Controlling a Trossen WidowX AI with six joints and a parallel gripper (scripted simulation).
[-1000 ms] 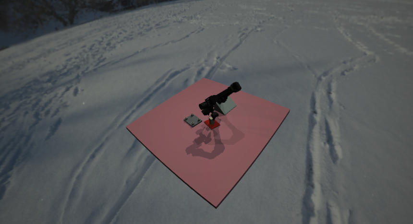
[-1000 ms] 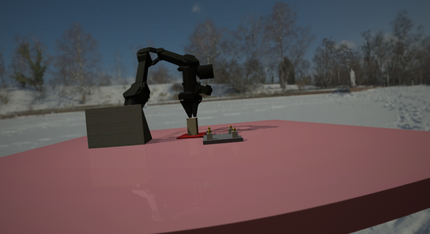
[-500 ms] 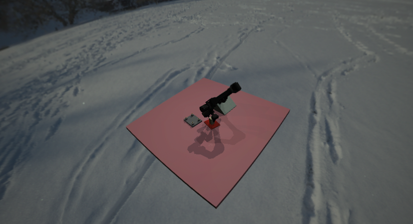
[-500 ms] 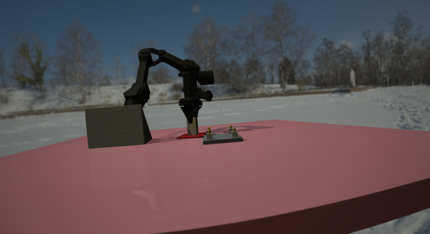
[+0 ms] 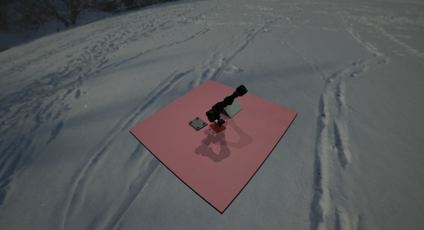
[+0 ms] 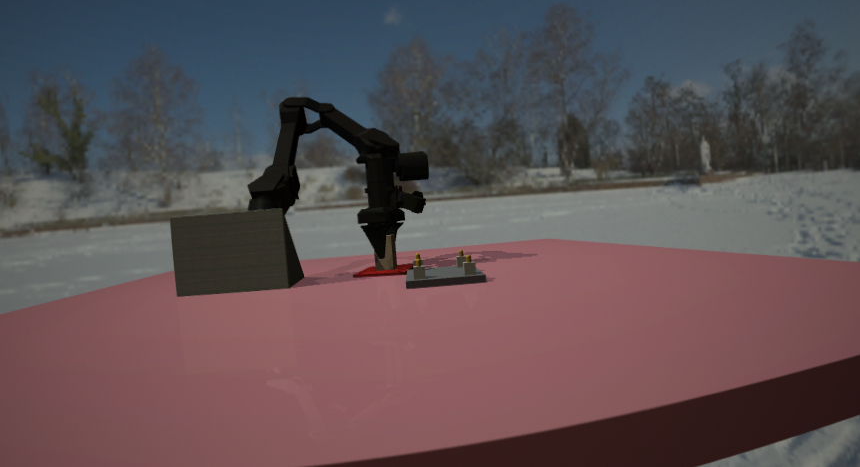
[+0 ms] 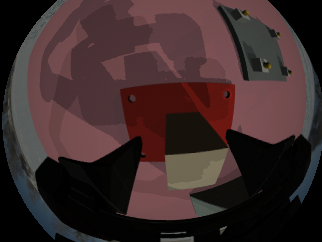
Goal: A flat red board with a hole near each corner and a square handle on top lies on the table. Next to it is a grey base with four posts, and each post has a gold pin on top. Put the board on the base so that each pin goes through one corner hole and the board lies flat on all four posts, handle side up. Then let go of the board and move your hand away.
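Right now the flat red board is 1 cm below my gripper tip. Also, from my gripper tip: grey base 20 cm to the right, 6 cm ahead, 3 cm below.
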